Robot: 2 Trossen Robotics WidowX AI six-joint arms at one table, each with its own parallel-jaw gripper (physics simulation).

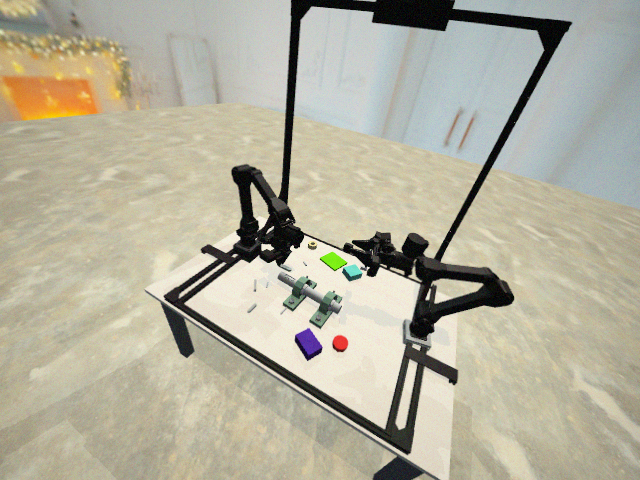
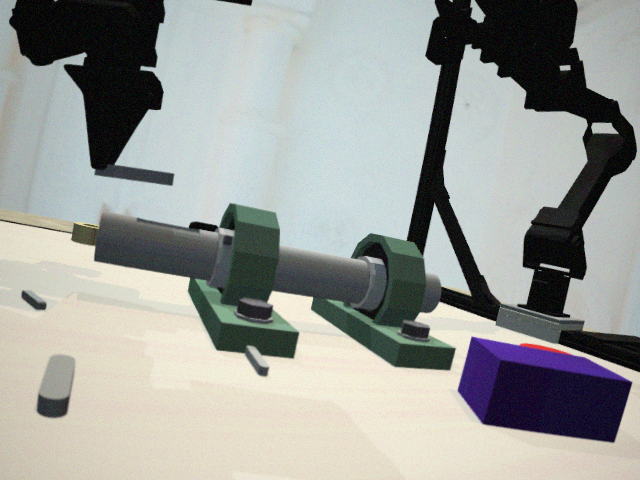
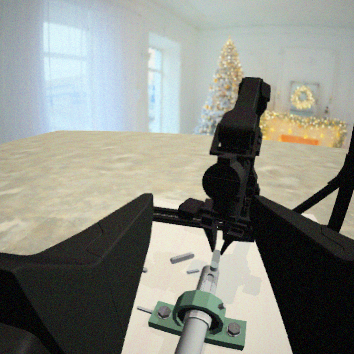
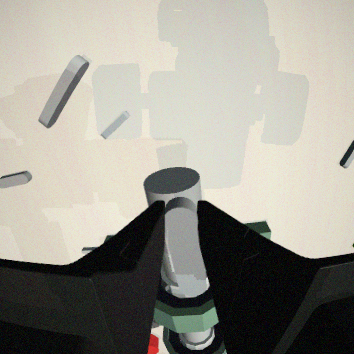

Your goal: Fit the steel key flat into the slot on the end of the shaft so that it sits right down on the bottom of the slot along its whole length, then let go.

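Note:
The grey shaft lies in two green bearing blocks. Its slot is on top of the free end. My right gripper is shut on the steel key. It holds the key level, in line with the shaft, a little above the slot end and apart from it. My left gripper is open and empty, hanging at the back right, far from the shaft.
Several loose keys lie on the table left of the shaft. A purple block and a red disc lie in front. A green plate, a teal block and a ring lie behind.

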